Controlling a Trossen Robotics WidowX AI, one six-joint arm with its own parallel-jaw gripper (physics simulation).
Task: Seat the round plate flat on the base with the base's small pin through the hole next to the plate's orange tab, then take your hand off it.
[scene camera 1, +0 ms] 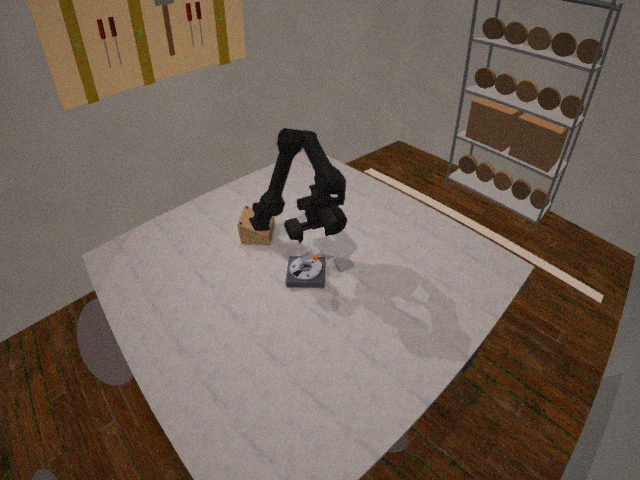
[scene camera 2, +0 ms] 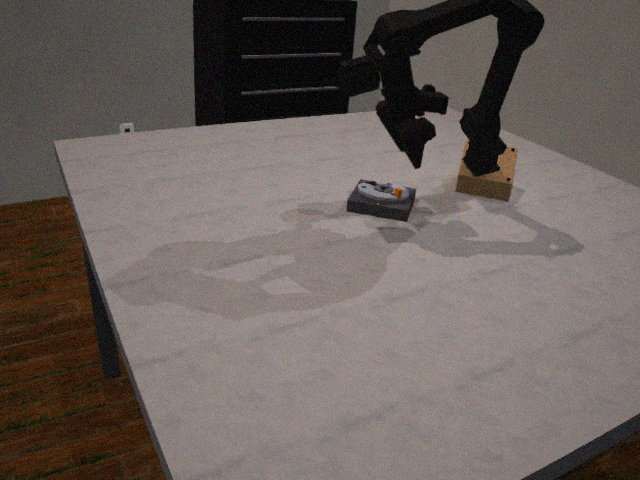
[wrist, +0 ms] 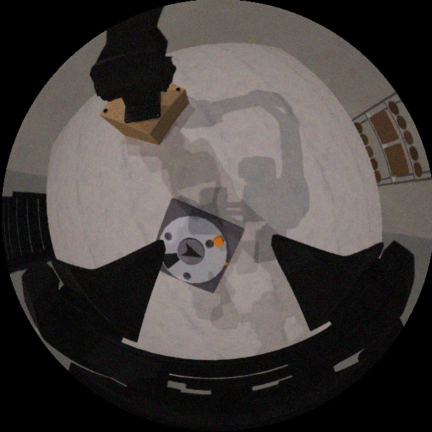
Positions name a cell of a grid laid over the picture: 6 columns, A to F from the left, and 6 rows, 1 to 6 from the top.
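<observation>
The gripper is visible in the wrist view (D4), in scene camera 1 (C3) and in scene camera 2 (D2).
</observation>
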